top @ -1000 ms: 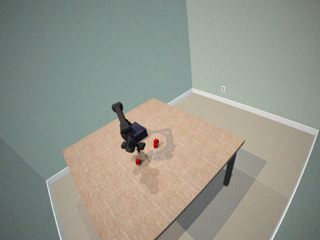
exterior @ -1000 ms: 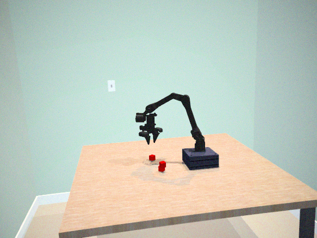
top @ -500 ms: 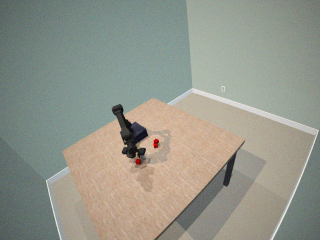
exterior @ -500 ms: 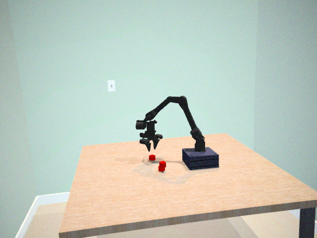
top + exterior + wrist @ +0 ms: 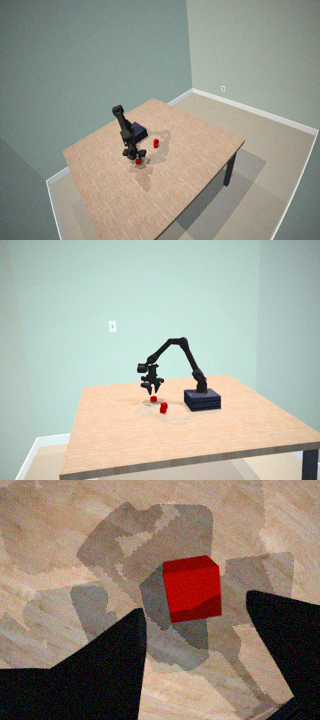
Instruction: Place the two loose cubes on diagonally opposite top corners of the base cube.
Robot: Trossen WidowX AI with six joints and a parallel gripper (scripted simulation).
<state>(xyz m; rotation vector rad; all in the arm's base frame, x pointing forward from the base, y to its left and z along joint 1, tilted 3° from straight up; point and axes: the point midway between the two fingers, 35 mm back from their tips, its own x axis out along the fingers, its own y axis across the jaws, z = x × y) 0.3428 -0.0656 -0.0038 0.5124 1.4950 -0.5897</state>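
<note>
Now: the red cube 40 mm below my gripper tip.
</note>
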